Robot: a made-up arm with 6 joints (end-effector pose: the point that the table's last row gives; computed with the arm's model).
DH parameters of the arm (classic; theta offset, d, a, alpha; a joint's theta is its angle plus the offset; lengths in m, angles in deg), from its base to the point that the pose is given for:
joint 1: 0 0.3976 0 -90
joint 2: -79.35 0 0.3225 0
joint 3: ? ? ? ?
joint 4: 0 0.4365 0 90
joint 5: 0 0 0.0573 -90
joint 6: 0 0.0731 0 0
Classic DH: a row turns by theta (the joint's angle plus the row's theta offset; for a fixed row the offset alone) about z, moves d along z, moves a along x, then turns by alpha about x.
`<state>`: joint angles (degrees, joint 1 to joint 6).
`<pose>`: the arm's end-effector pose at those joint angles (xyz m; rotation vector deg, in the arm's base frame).
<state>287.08 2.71 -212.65 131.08 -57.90 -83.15</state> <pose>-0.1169 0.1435 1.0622 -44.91 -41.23 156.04</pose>
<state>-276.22 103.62 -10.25 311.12 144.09 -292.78</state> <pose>0.0540 -0.1251 0.2492 -59.46 37.49 -3.46</pose>
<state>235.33 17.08 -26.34 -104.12 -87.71 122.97</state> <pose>-0.1054 -0.2808 0.3188 -39.04 94.37 -65.04</pose>
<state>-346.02 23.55 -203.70 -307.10 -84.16 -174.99</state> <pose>0.0482 -0.0526 1.0509 45.71 -76.47 57.90</pose>
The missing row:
joint 3: 79.35 0 0.0988 -90
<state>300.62 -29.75 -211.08 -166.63 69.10 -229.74</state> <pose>-0.3289 0.5340 0.8270 -138.21 10.36 52.10</pose>
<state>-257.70 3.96 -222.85 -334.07 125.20 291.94</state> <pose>0.0046 -0.2115 1.0434 25.95 -107.14 -105.16</pose>
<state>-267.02 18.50 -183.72 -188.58 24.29 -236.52</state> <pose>-0.0080 0.2170 1.2081 7.18 11.45 -151.16</pose>
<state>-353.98 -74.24 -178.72 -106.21 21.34 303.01</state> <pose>-0.8162 -0.0602 0.6077 10.57 -80.50 32.11</pose>
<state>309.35 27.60 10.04 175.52 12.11 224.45</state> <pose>-0.0480 0.0535 0.2035 -120.93 122.92 38.82</pose>
